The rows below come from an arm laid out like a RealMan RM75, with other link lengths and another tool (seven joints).
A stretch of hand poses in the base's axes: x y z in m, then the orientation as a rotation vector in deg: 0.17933 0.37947 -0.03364 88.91 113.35 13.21; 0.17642 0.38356 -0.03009 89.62 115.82 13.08; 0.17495 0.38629 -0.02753 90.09 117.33 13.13; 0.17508 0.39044 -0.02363 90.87 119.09 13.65; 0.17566 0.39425 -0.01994 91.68 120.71 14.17; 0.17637 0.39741 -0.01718 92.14 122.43 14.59; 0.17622 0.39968 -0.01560 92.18 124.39 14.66; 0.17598 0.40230 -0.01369 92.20 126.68 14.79; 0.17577 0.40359 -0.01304 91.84 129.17 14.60; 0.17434 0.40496 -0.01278 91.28 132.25 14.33; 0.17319 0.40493 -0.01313 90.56 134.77 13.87; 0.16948 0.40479 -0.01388 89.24 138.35 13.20; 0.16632 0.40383 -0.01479 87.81 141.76 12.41; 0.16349 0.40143 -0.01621 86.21 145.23 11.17; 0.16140 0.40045 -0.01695 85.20 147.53 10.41
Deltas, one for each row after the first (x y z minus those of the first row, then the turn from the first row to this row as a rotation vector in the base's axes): -0.00291 0.00409 0.00355 1.05 2.10 0.82; -0.00438 0.00682 0.00611 1.79 3.34 1.33; -0.00425 0.01097 0.01001 3.06 4.72 1.91; -0.00367 0.01478 0.01370 4.29 6.02 2.39; -0.00296 0.01794 0.01646 5.32 7.27 3.07; -0.00311 0.02021 0.01804 6.01 8.65 3.99; -0.00335 0.02283 0.01995 6.85 10.24 5.08; -0.00356 0.02412 0.02060 7.38 11.93 6.36; -0.00499 0.02549 0.02086 8.00 14.00 7.98; -0.00614 0.02546 0.02051 8.26 15.68 9.36; -0.00985 0.02532 0.01976 8.52 17.99 11.45; -0.01301 0.02436 0.01885 8.66 20.20 13.46; -0.01584 0.02196 0.01743 8.55 22.58 15.46; -0.01793 0.02098 0.01669 8.57 24.18 16.75
